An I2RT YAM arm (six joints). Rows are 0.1 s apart.
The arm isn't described. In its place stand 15 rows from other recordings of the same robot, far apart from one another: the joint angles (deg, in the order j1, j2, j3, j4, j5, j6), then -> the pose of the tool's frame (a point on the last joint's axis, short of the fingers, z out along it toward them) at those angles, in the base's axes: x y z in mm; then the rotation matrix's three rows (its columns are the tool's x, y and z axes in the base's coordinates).
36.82 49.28 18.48 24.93 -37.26 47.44 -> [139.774 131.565 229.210], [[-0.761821 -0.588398 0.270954], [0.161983 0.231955 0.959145], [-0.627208 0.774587 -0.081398]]
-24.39 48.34 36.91 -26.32 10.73 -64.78 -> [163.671 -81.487 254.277], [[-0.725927 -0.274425 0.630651], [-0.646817 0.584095 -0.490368], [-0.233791 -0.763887 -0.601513]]
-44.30 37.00 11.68 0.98 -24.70 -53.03 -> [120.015 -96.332 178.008], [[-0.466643 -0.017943 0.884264], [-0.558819 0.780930 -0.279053], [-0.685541 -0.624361 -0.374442]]
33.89 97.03 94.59 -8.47 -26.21 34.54 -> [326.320 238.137 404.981], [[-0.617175 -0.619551 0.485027], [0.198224 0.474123 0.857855], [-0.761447 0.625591 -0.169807]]
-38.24 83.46 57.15 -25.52 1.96 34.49 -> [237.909 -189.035 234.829], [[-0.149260 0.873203 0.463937], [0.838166 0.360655 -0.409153], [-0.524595 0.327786 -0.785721]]
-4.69 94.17 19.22 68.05 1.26 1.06 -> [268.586 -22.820 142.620], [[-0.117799 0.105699 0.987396], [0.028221 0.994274 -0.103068], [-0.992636 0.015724 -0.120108]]
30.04 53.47 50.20 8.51 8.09 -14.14 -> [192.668 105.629 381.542], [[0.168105 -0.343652 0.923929], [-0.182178 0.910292 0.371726], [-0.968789 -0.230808 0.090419]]
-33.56 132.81 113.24 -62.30 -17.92 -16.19 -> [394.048 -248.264 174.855], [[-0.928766 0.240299 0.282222], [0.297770 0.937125 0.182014], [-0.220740 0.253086 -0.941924]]
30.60 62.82 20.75 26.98 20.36 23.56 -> [200.103 103.951 200.777], [[-0.280588 -0.082851 0.956246], [0.269426 0.949414 0.161316], [-0.921238 0.302901 -0.244072]]
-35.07 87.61 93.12 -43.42 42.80 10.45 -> [252.990 -207.160 399.003], [[-0.338490 0.937266 0.083407], [0.400233 0.223628 -0.888709], [-0.851609 -0.267437 -0.450820]]
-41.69 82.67 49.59 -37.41 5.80 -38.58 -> [192.433 -176.209 188.761], [[-0.978603 0.098031 0.180905], [0.040782 0.954177 -0.296451], [-0.201677 -0.282730 -0.937758]]
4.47 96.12 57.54 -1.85 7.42 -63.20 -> [359.550 23.497 199.234], [[-0.310007 -0.567756 0.762594], [-0.912047 0.404082 -0.069920], [-0.268453 -0.717197 -0.643088]]
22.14 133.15 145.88 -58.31 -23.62 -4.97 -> [458.619 201.999 342.470], [[-0.606660 -0.660093 0.442992], [-0.332527 0.716866 0.612804], [-0.722073 0.224457 -0.654392]]
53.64 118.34 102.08 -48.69 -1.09 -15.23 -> [262.519 357.736 235.576], [[-0.305463 -0.922583 0.235656], [-0.857945 0.374022 0.352191], [-0.413066 -0.094599 -0.905775]]
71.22 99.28 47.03 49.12 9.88 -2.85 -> [124.550 347.308 211.105], [[0.026077 -0.877352 0.479138], [-0.075466 0.476205 0.876090], [-0.996807 -0.059004 -0.053792]]
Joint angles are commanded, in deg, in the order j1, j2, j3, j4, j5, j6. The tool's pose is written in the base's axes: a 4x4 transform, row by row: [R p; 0 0 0 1], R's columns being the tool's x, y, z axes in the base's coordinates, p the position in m. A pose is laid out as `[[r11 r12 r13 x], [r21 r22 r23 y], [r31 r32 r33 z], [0 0 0 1]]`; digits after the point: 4 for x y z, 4 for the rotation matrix.
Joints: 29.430, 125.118, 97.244, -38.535, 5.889, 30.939
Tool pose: [[-0.9175 0.0218 0.3971 0.4027], [0.0696 0.9919 0.1062 0.2230], [-0.3916 0.1251 -0.9116 0.1677], [0 0 0 1]]
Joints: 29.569, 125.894, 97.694, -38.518, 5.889, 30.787
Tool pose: [[-0.9195 0.0175 0.3926 0.4039], [0.0637 0.9925 0.1048 0.2250], [-0.3878 0.1213 -0.9137 0.1640], [0 0 0 1]]
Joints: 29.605, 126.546, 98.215, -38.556, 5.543, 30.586
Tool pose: [[-0.9218 0.0120 0.3874 0.4054], [0.0587 0.9923 0.1090 0.2264], [-0.3831 0.1233 -0.9154 0.1615], [0 0 0 1]]
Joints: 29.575, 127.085, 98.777, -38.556, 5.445, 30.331
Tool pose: [[-0.9220 0.0078 0.3870 0.4073], [0.0548 0.9924 0.1105 0.2272], [-0.3832 0.1231 -0.9154 0.1601], [0 0 0 1]]
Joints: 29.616, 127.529, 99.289, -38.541, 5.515, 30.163
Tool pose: [[-0.9214 0.0046 0.3886 0.4087], [0.0515 0.9926 0.1104 0.2284], [-0.3852 0.1217 -0.9148 0.1592], [0 0 0 1]]
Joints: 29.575, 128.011, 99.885, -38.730, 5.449, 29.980
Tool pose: [[-0.9220 0.0021 0.3872 0.4104], [0.0487 0.9927 0.1105 0.2290], [-0.3841 0.1208 -0.9154 0.1583], [0 0 0 1]]
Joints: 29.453, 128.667, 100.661, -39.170, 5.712, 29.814
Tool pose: [[-0.9229 0.0037 0.3850 0.4126], [0.0470 0.9936 0.1031 0.2289], [-0.3822 0.1133 -0.9171 0.1567], [0 0 0 1]]
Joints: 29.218, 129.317, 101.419, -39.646, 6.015, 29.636
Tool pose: [[-0.9238 0.0073 0.3827 0.4152], [0.0468 0.9945 0.0940 0.2280], [-0.3799 0.1047 -0.9191 0.1550], [0 0 0 1]]
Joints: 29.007, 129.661, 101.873, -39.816, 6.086, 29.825
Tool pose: [[-0.9237 0.0145 0.3827 0.4172], [0.0533 0.9944 0.0910 0.2270], [-0.3793 0.1045 -0.9194 0.1545], [0 0 0 1]]
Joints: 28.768, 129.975, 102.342, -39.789, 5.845, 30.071
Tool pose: [[-0.9232 0.0209 0.3838 0.4194], [0.0618 0.9936 0.0945 0.2261], [-0.3794 0.1110 -0.9186 0.1543], [0 0 0 1]]
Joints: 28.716, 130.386, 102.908, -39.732, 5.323, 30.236
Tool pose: [[-0.9236 0.0211 0.3828 0.4212], [0.0657 0.9924 0.1039 0.2270], [-0.3777 0.1212 -0.9180 0.1539], [0 0 0 1]]
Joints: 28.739, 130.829, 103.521, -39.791, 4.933, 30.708
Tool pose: [[-0.9241 0.0258 0.3813 0.4227], [0.0735 0.9911 0.1110 0.2283], [-0.3750 0.1306 -0.9178 0.1533], [0 0 0 1]]
